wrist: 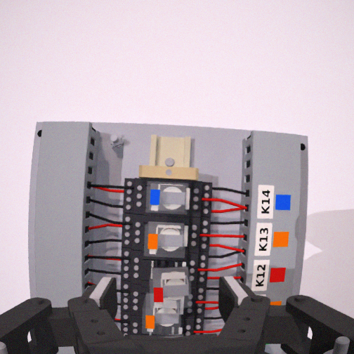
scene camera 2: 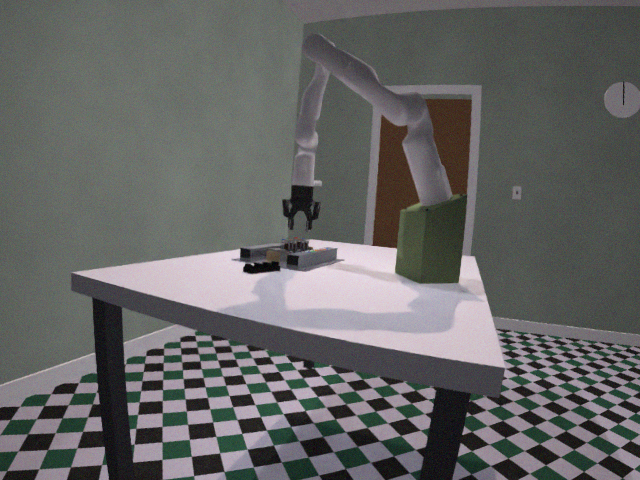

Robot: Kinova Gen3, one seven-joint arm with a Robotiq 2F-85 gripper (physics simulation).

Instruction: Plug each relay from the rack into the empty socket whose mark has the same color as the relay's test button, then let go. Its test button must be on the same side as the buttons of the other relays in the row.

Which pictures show my gripper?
The wrist view and scene camera 2: all of them.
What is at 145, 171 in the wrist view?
A tan end stop.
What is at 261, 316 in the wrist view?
My gripper.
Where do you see a panel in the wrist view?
At 217, 152
